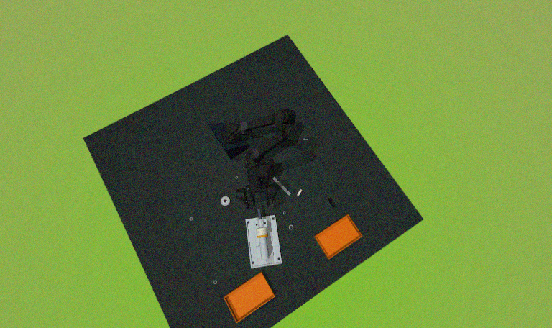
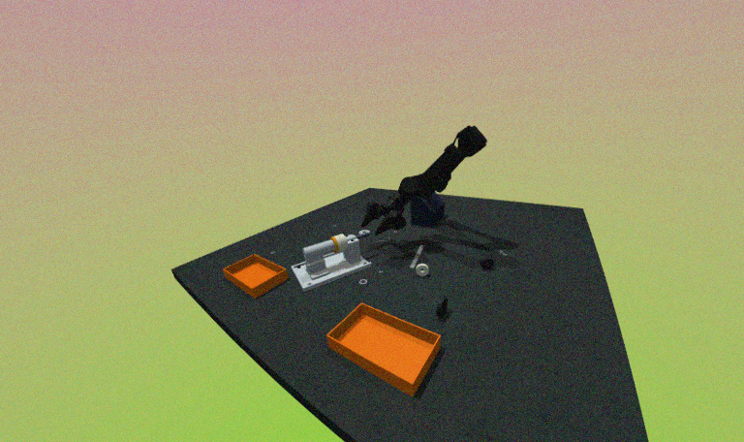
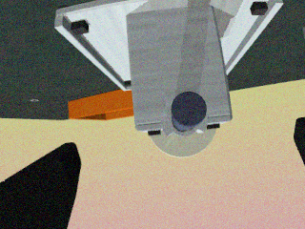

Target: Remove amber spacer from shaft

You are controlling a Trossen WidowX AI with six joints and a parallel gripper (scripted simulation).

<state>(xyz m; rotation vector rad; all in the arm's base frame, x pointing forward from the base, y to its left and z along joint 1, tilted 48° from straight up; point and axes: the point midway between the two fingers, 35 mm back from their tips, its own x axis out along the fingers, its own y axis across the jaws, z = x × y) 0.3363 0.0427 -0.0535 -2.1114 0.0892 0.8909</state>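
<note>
Right now the dark shaft is 7 cm ahead of my gripper tip, 2 cm to the right of it and 1 cm below it. The rest, counted from my gripper tip: amber spacer (12 cm ahead, 4 cm to the right, 1 cm below); then baseplate (15 cm ahead, 5 cm to the right, 4 cm below); then grey bar (15 cm to the left, 9 cm below, 7 cm behind).
</note>
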